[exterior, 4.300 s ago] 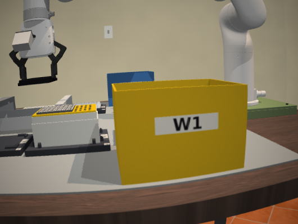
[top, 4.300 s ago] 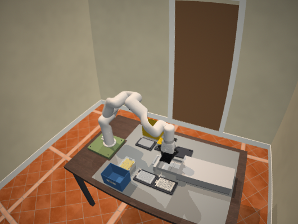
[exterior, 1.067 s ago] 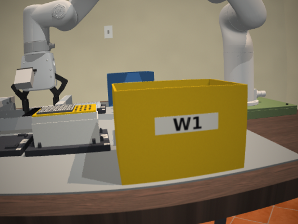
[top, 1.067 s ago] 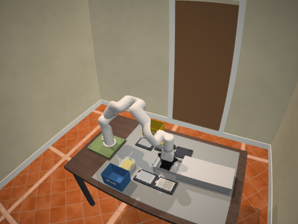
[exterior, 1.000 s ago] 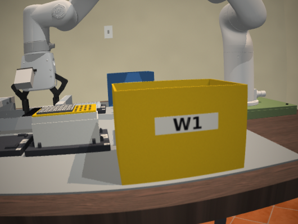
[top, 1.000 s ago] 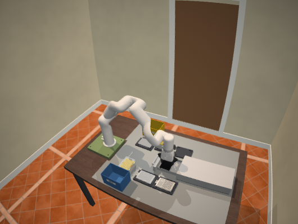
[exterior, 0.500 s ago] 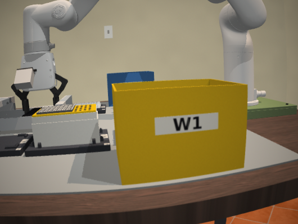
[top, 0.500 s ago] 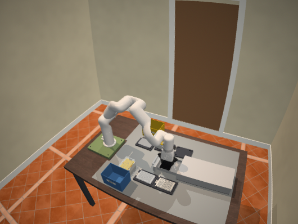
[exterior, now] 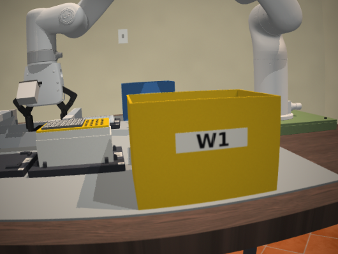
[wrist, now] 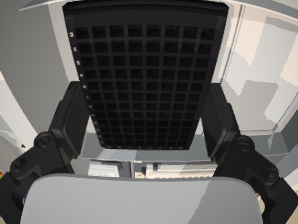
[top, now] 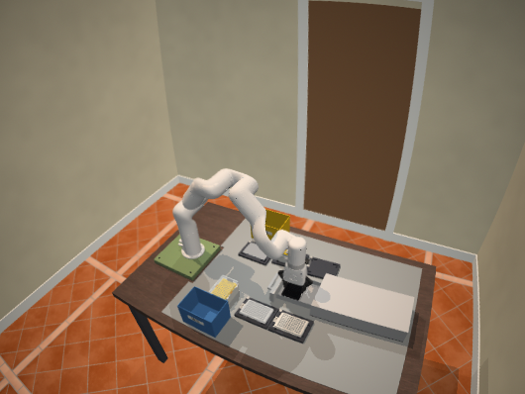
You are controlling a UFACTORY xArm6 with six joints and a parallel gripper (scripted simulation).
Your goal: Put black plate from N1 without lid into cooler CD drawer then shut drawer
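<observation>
Right now the cooler drawer is 30 mm ahead of my hand and 20 mm below it. Round my hand: dark nest: 70 mm ahead, 190 mm to the left, 40 mm below; black plate: 10 mm below; tip box: 110 mm behind, 190 mm to the left, 10 mm above.
</observation>
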